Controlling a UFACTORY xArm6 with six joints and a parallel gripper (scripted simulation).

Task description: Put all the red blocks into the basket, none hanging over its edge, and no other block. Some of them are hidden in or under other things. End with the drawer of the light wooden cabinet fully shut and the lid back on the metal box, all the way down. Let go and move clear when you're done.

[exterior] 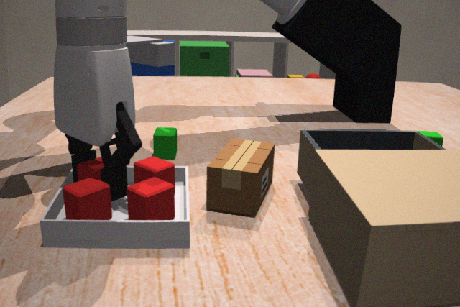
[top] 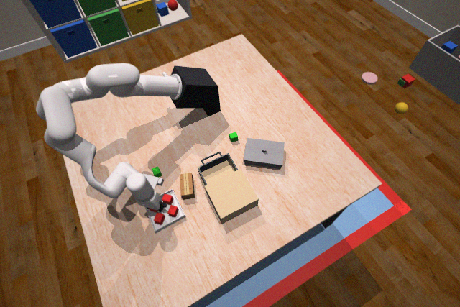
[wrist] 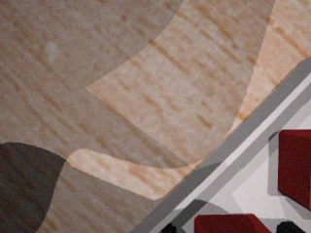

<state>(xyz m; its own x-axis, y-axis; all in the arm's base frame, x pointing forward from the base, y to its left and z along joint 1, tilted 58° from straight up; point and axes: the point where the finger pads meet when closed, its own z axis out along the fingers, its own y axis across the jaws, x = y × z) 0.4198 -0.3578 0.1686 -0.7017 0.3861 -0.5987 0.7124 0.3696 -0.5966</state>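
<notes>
My gripper is now 3 cm short of the grey basket, 3 cm to the right of it and 2 cm above it. Round my hand: drawer (1 cm ahead, 33 cm to the left, 1 cm above); light wooden cabinet (8 cm ahead, 33 cm to the left, 1 cm above); cardboard box (1 cm behind, 17 cm to the left).
</notes>
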